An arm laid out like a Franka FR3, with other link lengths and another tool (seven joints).
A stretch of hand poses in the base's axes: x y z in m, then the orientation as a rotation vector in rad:
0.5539, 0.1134, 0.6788, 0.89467, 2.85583, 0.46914
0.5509, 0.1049, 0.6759, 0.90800, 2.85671, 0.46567
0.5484, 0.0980, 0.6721, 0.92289, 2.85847, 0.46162
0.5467, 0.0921, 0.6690, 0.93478, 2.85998, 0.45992
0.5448, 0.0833, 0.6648, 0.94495, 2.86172, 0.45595
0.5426, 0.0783, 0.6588, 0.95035, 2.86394, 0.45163
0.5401, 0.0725, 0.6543, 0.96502, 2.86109, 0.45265
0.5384, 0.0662, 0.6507, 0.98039, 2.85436, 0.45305
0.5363, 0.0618, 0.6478, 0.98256, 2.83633, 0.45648
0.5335, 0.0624, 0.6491, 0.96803, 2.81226, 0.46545
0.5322, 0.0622, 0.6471, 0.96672, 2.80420, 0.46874
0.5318, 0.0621, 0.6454, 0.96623, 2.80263, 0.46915
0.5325, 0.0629, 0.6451, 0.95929, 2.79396, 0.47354
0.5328, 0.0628, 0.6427, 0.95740, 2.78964, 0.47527
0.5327, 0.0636, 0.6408, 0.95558, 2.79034, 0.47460
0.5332, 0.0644, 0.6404, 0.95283, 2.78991, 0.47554
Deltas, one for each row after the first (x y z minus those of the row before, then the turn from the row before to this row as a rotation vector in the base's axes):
-0.0030, -0.0085, -0.0029, -0.00054, 0.00593, -0.00758
-0.0025, -0.0069, -0.0038, -0.00056, 0.00738, -0.00818
-0.0017, -0.0059, -0.0031, 0.00061, 0.00593, -0.00638
-0.0019, -0.0088, -0.0042, -0.00105, 0.00566, -0.00542
-0.0022, -0.0050, -0.0060, -0.00177, 0.00431, -0.00255
-0.0025, -0.0058, -0.0045, 0.00196, 0.00302, -0.00925
-0.0017, -0.0063, -0.0036, 0.00093, -0.00001, -0.01099
-0.0021, -0.0044, -0.0029, -0.00095, -0.01524, -0.00729
-0.0028, 0.0006, 0.0013, -0.00062, -0.02747, 0.00040
-0.0013, -0.0002, -0.0020, 0.00052, -0.00783, -0.00186
-0.0004, -0.0001, -0.0017, -0.00009, -0.00160, -0.00025
0.0007, 0.0008, -0.0003, 0.00035, -0.01064, 0.00122
0.0003, -0.0001, -0.0024, 0.00011, -0.00466, -0.00032
-0.0001, 0.0008, -0.0019, -0.00059, -0.00005, 0.00124
0.0005, 0.0008, -0.0004, 0.00015, -0.00151, 0.00150

